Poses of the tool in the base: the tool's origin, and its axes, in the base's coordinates. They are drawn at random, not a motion.
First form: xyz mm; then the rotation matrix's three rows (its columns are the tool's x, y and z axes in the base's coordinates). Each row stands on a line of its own.
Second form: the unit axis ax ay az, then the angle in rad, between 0 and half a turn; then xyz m. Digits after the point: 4 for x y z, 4 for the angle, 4 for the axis.
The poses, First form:
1:
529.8, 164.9, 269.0
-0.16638, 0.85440, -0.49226
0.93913, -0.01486, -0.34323
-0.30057, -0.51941, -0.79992
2:
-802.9, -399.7, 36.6
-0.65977, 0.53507, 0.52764
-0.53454, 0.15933, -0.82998
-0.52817, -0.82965, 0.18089
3:
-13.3, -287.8, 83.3
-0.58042, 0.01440, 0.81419
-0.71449, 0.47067, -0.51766
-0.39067, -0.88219, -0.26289
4:
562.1, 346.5, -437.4
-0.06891, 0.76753, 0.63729
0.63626, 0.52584, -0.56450
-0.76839, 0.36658, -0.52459
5:
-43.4, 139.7, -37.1
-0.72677, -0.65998, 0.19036
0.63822, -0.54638, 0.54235
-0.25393, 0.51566, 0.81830
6:
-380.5, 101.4, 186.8
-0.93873, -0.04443, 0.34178
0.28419, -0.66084, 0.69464
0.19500, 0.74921, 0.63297
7:
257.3, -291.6, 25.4
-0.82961, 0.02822, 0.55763
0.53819, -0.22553, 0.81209
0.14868, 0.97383, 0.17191
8:
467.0, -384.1, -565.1
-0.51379, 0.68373, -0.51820
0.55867, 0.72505, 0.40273
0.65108, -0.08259, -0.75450
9:
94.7, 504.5, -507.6
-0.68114, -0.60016, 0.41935
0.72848, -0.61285, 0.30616
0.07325, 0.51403, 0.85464
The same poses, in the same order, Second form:
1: -0.6435, -0.7001, 0.3095, 3.0043, 0.5298, 0.1649, 0.2690
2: 0.0002, 0.7025, -0.7117, 2.2913, -0.8029, -0.3997, 0.0366
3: -0.2506, 0.8283, -0.5011, 2.3272, -0.0133, -0.2878, 0.0833
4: 0.5506, 0.8312, -0.0776, 2.1339, 0.5621, 0.3465, -0.4374
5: -0.0195, 0.3237, 0.9459, 2.3854, -0.0434, 0.1397, -0.0371
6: 0.1499, 0.4032, 0.9027, 2.9586, -0.3805, 0.1014, 0.1868
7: 0.2402, 0.6073, 0.7573, 2.7982, 0.2573, -0.2916, 0.0254
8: -0.3815, -0.9191, -0.0983, 2.4522, 0.4670, -0.3841, -0.5651
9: 0.1497, 0.2492, 0.9568, 2.3741, 0.0947, 0.5045, -0.5076
